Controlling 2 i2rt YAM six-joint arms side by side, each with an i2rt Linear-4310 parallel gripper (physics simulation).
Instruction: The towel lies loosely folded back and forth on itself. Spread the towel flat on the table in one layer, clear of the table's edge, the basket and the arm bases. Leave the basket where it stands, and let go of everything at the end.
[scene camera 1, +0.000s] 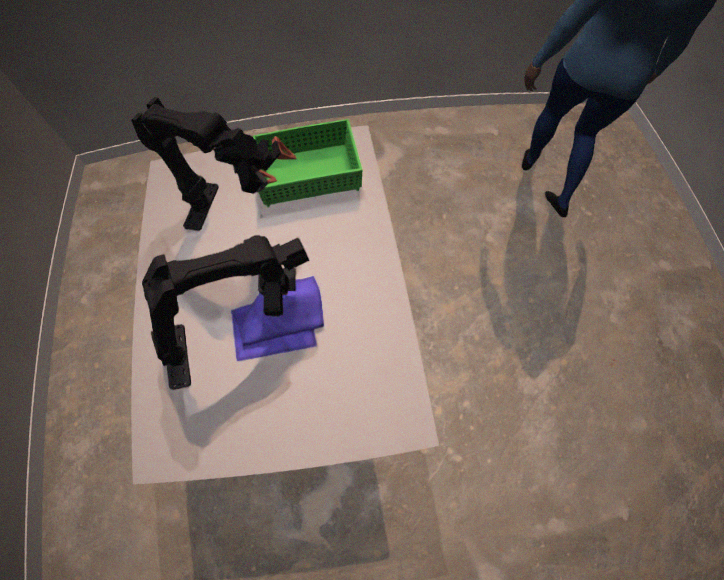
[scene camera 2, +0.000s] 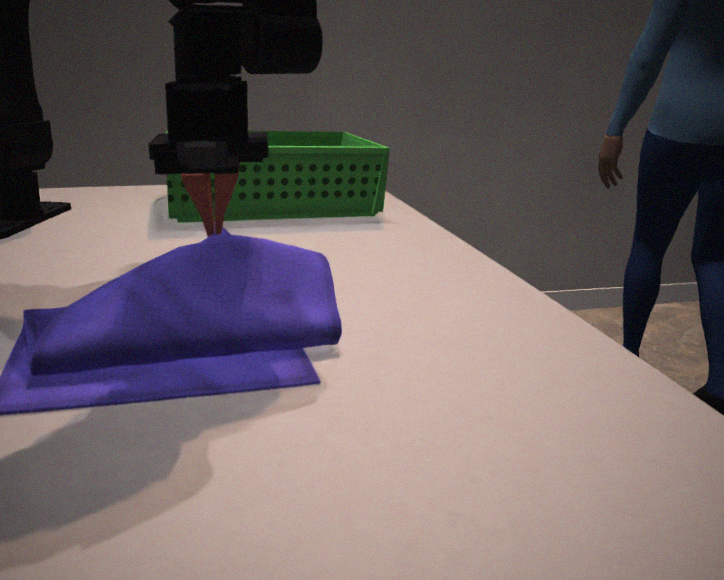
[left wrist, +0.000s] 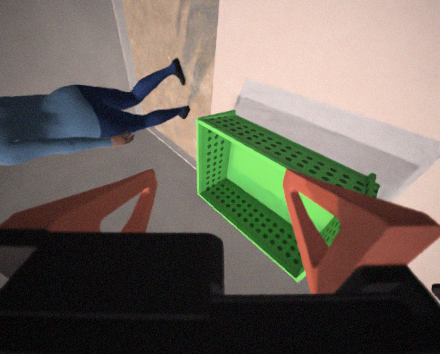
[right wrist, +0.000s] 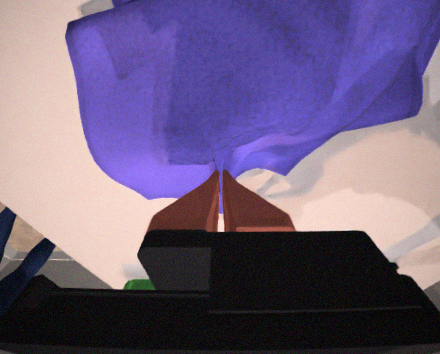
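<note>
The purple towel (scene camera 1: 302, 314) (scene camera 2: 241, 302) (right wrist: 250, 90) is layered on the table, its upper part raised to a peak at the right gripper and a lower layer showing flat along its near side in scene camera 2. My right gripper (scene camera 2: 215, 234) (right wrist: 220, 176) is shut on the towel, pinching a small bit of cloth at the peak, above the table. Its fingers are hidden in scene camera 1. My left gripper (scene camera 1: 284, 169) (left wrist: 219, 176) is open and empty, above the left end of the green basket (scene camera 1: 311, 188) (scene camera 2: 302, 187) (left wrist: 260, 137) in scene camera 1.
The pale table (scene camera 1: 362, 392) (scene camera 2: 483, 453) (left wrist: 325, 40) bears the basket at its top end in scene camera 1. The two arm bases (scene camera 1: 201, 208) (scene camera 1: 179, 368) stand along its left side there. A person (scene camera 1: 574, 108) (scene camera 2: 670, 151) (left wrist: 90, 112) stands beyond the table's edge.
</note>
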